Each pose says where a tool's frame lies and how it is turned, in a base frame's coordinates. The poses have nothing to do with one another.
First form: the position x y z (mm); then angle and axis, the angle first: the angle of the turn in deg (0 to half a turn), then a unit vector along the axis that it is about.
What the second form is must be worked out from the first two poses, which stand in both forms.
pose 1, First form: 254 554 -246 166.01 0.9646 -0.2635 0.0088
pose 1, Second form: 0.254 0.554 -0.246 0.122 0.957 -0.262 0.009
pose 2, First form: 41 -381 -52 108.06 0.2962 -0.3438 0.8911
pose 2, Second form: 0.041 -0.381 -0.052 0.587 0.240 -0.278 0.721
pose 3, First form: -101 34 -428 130.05 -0.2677 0.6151 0.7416
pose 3, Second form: -0.101 0.034 -0.428 0.422 -0.243 0.558 0.672
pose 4, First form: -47 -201 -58 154.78 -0.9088 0.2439 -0.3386
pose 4, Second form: -0.047 -0.201 -0.058 0.218 -0.887 0.238 -0.330
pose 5, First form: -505 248 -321 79.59 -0.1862 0.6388 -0.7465
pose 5, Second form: -0.505 0.248 -0.321 0.768 -0.119 0.409 -0.478
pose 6, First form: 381 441 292 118.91 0.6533 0.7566 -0.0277
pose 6, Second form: 0.381 0.441 0.292 0.508 0.563 0.652 -0.024
